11 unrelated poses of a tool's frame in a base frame.
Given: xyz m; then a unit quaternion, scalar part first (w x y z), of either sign.
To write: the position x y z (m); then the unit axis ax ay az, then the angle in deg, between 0 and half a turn. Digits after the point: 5 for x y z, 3 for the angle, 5 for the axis.
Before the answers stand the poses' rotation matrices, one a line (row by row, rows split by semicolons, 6 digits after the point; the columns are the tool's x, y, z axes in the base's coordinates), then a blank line. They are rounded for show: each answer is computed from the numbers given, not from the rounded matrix.
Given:
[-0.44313 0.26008 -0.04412 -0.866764 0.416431 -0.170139 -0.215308]
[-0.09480 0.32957 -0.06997 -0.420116 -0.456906 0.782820 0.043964]
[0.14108 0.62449 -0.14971 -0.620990 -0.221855 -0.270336 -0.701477]
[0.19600 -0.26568 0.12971 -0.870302 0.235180 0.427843 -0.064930]
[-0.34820 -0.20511 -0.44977 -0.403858 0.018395 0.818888 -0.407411]
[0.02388 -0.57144 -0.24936 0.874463 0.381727 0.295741 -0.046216]
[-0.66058 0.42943 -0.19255 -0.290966 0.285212 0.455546 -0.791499]
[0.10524 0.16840 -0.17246 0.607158 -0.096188 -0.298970 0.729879]
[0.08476 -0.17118 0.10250 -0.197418 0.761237 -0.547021 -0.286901]
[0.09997 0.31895 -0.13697 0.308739 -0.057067 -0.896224 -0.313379]
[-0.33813 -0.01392 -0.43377 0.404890 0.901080 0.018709 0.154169]
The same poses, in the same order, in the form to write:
0.849390 -0.514945 0.115619; 0.231540 0.560455 0.795160; -0.474263 -0.648631 0.595276
-0.229479 -0.678410 -0.697925; -0.752290 0.578608 -0.315075; 0.617575 0.452739 -0.643140
-0.130303 -0.751270 0.647004; 0.991171 -0.082580 0.103730; -0.024500 0.654809 0.755398
0.625469 0.088223 -0.775245; 0.314257 0.880949 0.353795; 0.714164 -0.464915 0.523282
-0.673121 -0.298945 -0.676417; 0.359199 0.667356 -0.652389; 0.646440 -0.682105 -0.341831
0.820803 0.306613 0.481945; 0.144956 0.704297 -0.694948; -0.552513 0.640277 0.533643
-0.667986 -0.200744 -0.716587; 0.720453 -0.415633 -0.555154; -0.186393 -0.887102 0.422264
-0.244214 -0.828790 -0.503456; 0.943819 -0.083952 -0.319621; 0.222633 -0.553227 0.802729
0.236912 -0.946104 -0.220816; -0.719547 -0.323588 0.614446; -0.652783 0.013318 -0.757428
-0.802847 0.295794 -0.517631; -0.091215 0.797074 0.596953; 0.589166 0.526478 -0.612948
0.951764 -0.091126 0.292988; 0.158560 -0.671428 -0.723908; 0.262687 0.735446 -0.624592

[-0.44313 0.26008 -0.04412 -0.83500 0.34115 0.43172 59.830]
[-0.09480 0.32957 -0.06997 0.50349 -0.86264 -0.04845 130.316]
[0.14108 0.62449 -0.14971 0.28304 0.34490 0.89495 103.223]
[0.19600 -0.26568 0.12971 -0.47750 -0.86868 0.13183 59.013]
[-0.34820 -0.20511 -0.44977 -0.02011 -0.89513 0.44534 132.361]
[0.02388 -0.57144 -0.24936 0.78692 0.60966 -0.09527 58.037]
[-0.66058 0.42943 -0.19255 -0.29811 -0.47615 0.82729 146.168]
[0.10524 0.16840 -0.17246 -0.12106 -0.37626 0.91857 105.231]
[0.08476 -0.17118 0.10250 -0.77652 0.55800 0.29266 157.228]
[0.09997 0.31895 -0.13697 -0.06000 -0.94226 -0.32947 144.033]
[-0.33813 -0.01392 -0.43377 0.98547 0.02046 0.16861 132.232]

